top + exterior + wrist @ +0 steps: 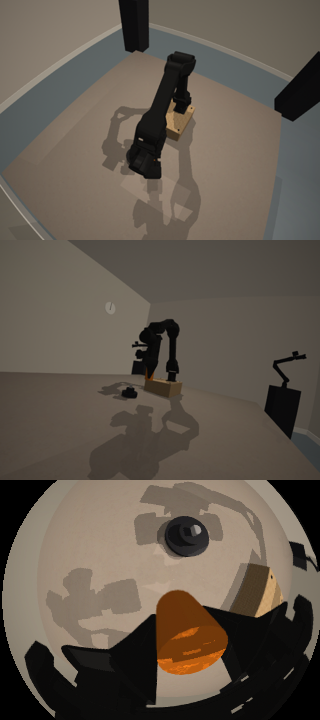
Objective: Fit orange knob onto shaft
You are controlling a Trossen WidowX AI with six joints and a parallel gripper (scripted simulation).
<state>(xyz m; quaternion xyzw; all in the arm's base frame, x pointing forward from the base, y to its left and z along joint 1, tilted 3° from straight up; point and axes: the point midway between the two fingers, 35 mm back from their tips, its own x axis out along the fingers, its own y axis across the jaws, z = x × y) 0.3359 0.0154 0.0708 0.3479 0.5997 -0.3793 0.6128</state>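
The black round pedestal lies 11 cm to the right of my gripper tip and 9 cm below it. From my gripper tip the other things lie so: orange knob: 3 cm above.
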